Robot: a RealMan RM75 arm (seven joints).
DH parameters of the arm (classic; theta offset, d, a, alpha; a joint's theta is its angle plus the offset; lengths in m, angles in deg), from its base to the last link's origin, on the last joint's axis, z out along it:
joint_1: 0 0.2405 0 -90
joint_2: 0 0 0 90
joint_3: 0 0.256 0 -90
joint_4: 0 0 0 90
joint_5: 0 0.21 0 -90
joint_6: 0 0 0 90
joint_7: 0 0.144 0 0
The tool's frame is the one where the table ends.
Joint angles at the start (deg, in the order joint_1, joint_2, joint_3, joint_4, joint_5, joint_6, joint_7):
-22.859, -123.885, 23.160, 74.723, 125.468, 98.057, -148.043
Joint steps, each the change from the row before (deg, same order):
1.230, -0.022, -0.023, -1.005, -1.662, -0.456, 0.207
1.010, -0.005, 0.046, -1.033, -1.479, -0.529, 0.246
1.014, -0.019, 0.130, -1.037, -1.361, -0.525, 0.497
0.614, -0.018, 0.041, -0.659, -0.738, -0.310, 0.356
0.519, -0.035, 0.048, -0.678, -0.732, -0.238, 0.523
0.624, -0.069, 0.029, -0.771, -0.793, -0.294, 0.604
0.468, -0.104, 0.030, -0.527, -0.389, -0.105, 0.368
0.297, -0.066, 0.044, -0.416, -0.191, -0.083, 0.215
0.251, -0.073, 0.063, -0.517, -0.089, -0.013, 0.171
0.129, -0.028, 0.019, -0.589, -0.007, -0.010, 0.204
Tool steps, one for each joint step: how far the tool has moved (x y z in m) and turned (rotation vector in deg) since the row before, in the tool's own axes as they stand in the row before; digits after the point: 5 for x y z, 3 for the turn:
-0.00427, -0.00449, -0.00263, -0.782, 0.979, -1.352
-0.00342, -0.00395, -0.00186, -0.709, 0.903, -1.165
-0.00367, -0.00409, -0.00178, -0.603, 0.802, -0.923
-0.00239, -0.00277, -0.00122, -0.294, 0.474, -0.569
-0.00232, -0.00227, -0.00074, -0.400, 0.393, -0.364
-0.00288, -0.00285, -0.00100, -0.389, 0.487, -0.470
-0.00283, -0.00223, -0.00063, -0.200, 0.166, -0.450
-0.00208, -0.00166, -0.00020, -0.102, 0.041, -0.372
-0.00252, -0.00172, 0.00026, -0.131, -0.133, -0.480
-0.00212, -0.00160, 0.00060, -0.136, -0.181, -0.417

